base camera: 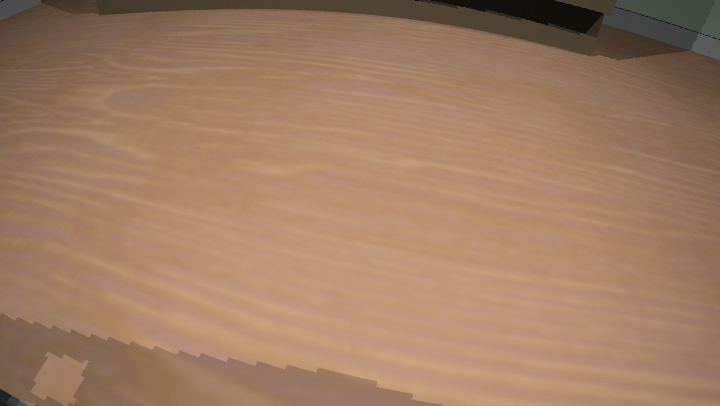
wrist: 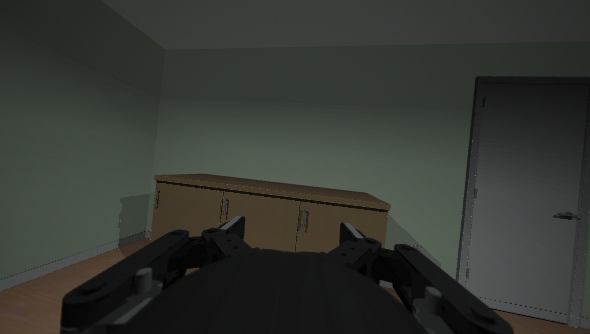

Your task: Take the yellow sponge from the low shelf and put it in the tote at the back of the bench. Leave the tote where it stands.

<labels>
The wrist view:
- my gripper: 292, 230
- wooden cabinet: 296, 218
</labels>
